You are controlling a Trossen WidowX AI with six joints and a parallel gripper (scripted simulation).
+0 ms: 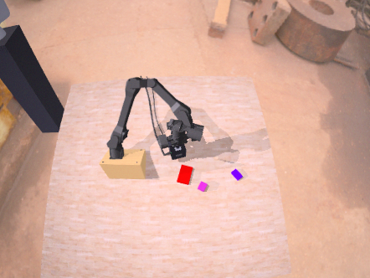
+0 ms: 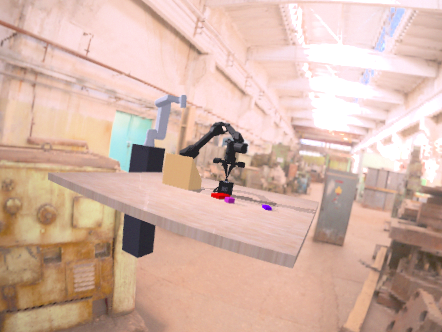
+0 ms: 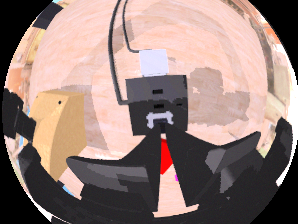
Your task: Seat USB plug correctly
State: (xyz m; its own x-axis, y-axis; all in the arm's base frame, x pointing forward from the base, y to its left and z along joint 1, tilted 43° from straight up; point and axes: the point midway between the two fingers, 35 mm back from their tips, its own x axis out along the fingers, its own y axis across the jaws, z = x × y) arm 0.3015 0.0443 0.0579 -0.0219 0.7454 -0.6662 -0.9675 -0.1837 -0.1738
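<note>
The USB plug is 2 cm below my gripper tip. Also, from my gripper tip: flat red block: 3 cm ahead, 12 cm to the right, 10 cm below; magenta block: 12 cm ahead, 19 cm to the right, 10 cm below; USB socket: 4 cm below.
</note>
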